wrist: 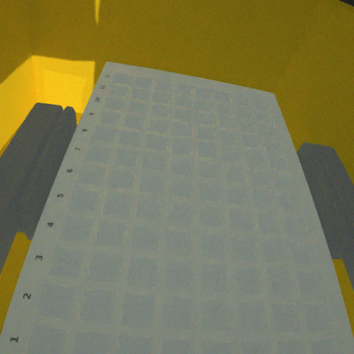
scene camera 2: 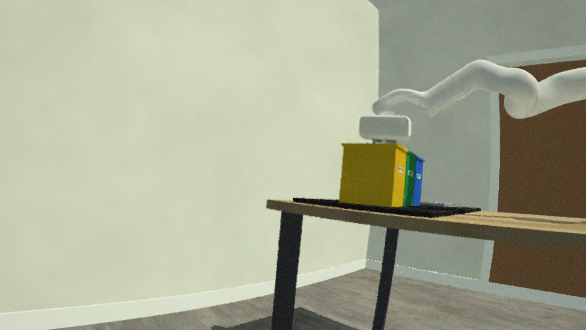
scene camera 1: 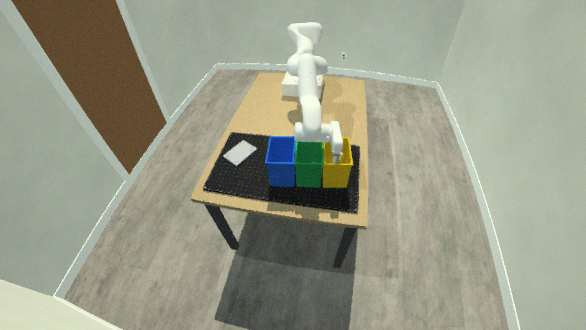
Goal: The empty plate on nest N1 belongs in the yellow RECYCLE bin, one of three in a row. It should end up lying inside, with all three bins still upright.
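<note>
My gripper (scene camera 1: 337, 158) (wrist: 185, 127) is shut on the pale grey plate (wrist: 185, 200), one dark finger at each long edge. The plate hangs steeply, far end down, inside the yellow bin (scene camera 1: 336, 176) (scene camera 2: 370, 175) (wrist: 200, 35). In the scene camera 2 view the white gripper body is just above the yellow rim, and the fingers are largely hidden by the bin. The yellow bin stands upright at the right end of the row in the scene camera 1 view, beside the upright green bin (scene camera 1: 309, 175) (scene camera 2: 409, 190) and blue bin (scene camera 1: 282, 175) (scene camera 2: 419, 189).
The bins stand on a black perforated mat (scene camera 1: 240, 182) on a wooden table (scene camera 1: 250, 110). A white flat plate-like object (scene camera 1: 240, 152) lies on the mat left of the blue bin. The arm reaches over the table from its white base (scene camera 1: 292, 89) at the back.
</note>
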